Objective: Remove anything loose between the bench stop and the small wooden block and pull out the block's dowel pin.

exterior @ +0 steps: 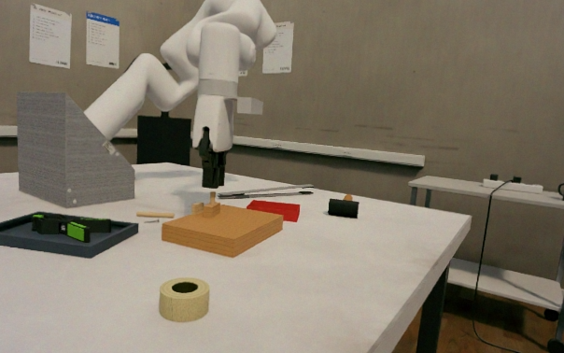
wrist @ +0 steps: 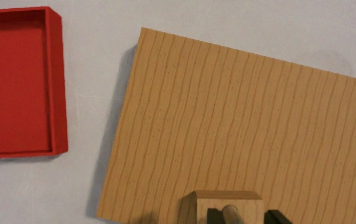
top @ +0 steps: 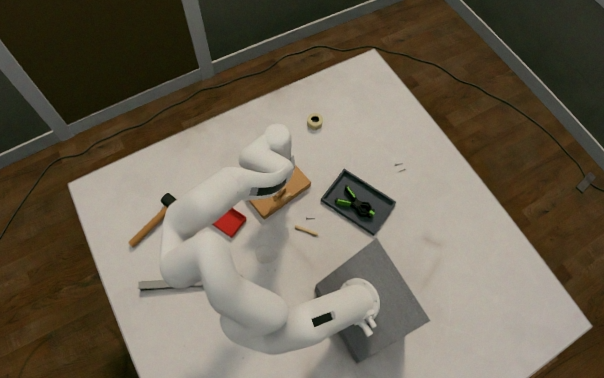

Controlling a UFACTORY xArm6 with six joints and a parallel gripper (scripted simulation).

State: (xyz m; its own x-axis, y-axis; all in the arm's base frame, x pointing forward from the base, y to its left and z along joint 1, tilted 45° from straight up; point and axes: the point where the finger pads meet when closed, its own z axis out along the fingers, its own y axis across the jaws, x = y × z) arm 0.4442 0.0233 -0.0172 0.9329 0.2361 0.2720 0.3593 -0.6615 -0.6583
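My hand is 5 cm above the dowel pin. Round my hand: loose dowel 15 cm behind, 1 cm to the right, 10 cm below; then small wooden block 7 cm below; then red tray 2 cm ahead, 20 cm to the left, 10 cm below.
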